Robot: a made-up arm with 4 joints. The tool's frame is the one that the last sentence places.
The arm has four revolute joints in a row. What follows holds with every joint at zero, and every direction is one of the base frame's.
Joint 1 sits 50 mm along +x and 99 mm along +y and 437 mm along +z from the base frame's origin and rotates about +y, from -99.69 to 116.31 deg.
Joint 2 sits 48 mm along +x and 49 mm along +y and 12 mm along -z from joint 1 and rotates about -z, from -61.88 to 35.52 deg.
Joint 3 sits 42 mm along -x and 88 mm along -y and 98 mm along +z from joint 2 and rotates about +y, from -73.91 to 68.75 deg.
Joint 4 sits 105 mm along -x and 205 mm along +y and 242 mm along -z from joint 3 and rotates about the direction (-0.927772, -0.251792, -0.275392), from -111.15 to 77.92 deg.
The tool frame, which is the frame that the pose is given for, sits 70 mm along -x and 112 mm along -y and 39 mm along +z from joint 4; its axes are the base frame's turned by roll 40.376, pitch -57.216 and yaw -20.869 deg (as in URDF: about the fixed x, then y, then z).
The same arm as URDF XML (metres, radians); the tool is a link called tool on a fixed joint. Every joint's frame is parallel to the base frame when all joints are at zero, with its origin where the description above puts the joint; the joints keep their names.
<robot name="arm">
  <joint name="tool_fixed" type="fixed">
    <parent link="link4"/>
    <child link="tool"/>
    <origin xyz="-0.07 -0.112 0.039" rpy="0.7047 -0.9986 -0.3642"/>
  </joint>
  <joint name="joint 4" type="revolute">
    <parent link="link3"/>
    <child link="link4"/>
    <origin xyz="-0.105 0.205 -0.242" rpy="0 0 0"/>
    <axis xyz="-0.927772 -0.251792 -0.275392"/>
    <limit lower="-1.9399" upper="1.36"/>
  </joint>
  <joint name="joint 3" type="revolute">
    <parent link="link2"/>
    <child link="link3"/>
    <origin xyz="-0.042 -0.088 0.098" rpy="0 0 0"/>
    <axis xyz="0 1 0"/>
    <limit lower="-1.29" upper="1.1999"/>
  </joint>
  <joint name="joint 2" type="revolute">
    <parent link="link1"/>
    <child link="link2"/>
    <origin xyz="0.048 0.049 -0.012" rpy="0 0 0"/>
    <axis xyz="0 0 -1"/>
    <limit lower="-1.08" upper="0.6199"/>
  </joint>
  <joint name="joint 1" type="revolute">
    <parent link="base"/>
    <child link="link1"/>
    <origin xyz="0.05 0.099 0.437" rpy="0 0 0"/>
    <axis xyz="0 1 0"/>
    <limit lower="-1.7399" upper="2.03"/>
  </joint>
  <link name="base"/>
  <link name="link1"/>
  <link name="link2"/>
  <link name="link3"/>
  <link name="link4"/>
  <link name="tool"/>
</robot>

